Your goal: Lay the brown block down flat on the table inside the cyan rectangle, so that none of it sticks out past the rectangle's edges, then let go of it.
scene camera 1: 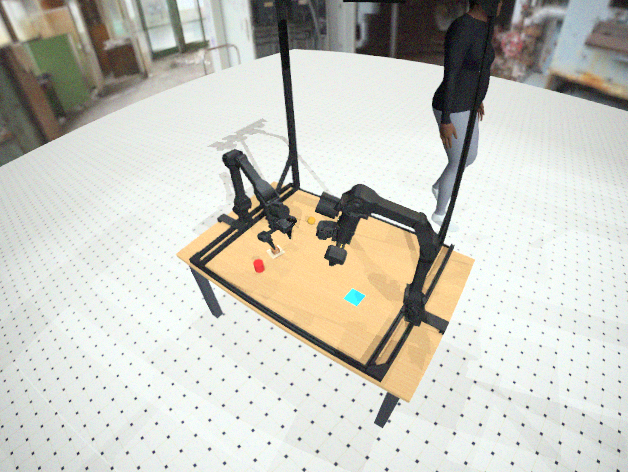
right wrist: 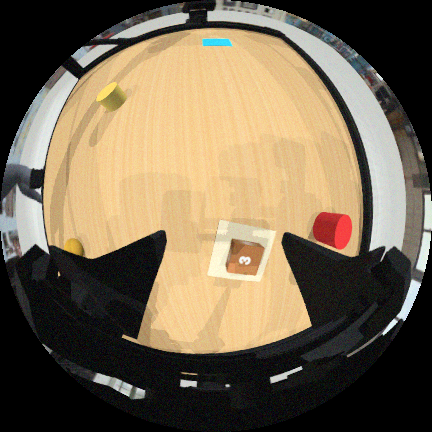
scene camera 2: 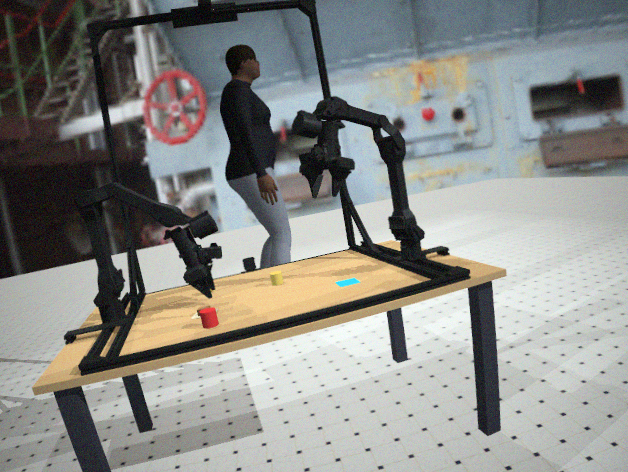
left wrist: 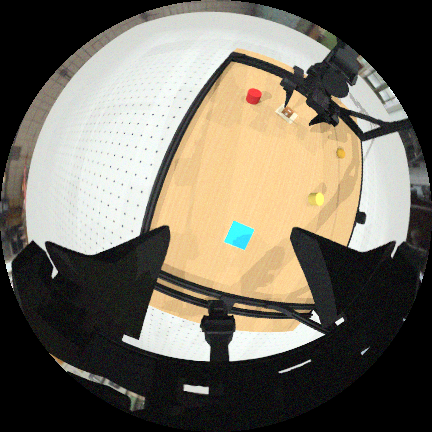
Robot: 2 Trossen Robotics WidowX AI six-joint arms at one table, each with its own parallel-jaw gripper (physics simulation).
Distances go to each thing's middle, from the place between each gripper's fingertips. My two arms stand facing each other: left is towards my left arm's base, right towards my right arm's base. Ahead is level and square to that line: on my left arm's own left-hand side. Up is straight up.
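There is the red cylinder (right wrist: 334,229), 140 mm ahead of my right gripper, 10 mm to the right of it and 30 mm below it. The brown block (right wrist: 243,257) is 20 mm ahead of that right gripper, 30 mm to the right and 40 mm below. As for the cream pad (right wrist: 226,230), my right gripper is 20 mm short of it, 30 mm to the left of it and 50 mm above it. Going by its middle, the red cylinder is nearer to my right gripper than to my left gripper, and by its middle the brown block is nearer to my right gripper than to my left gripper as well.
My left gripper is 5 cm short of the red cylinder, 25 cm above it and 37 cm to the left of it. Counted from my left hand, the brown block is 7 cm behind, 26 cm below and 39 cm to the right, and the cream pad is 7 cm behind, 27 cm below and 39 cm to the right.
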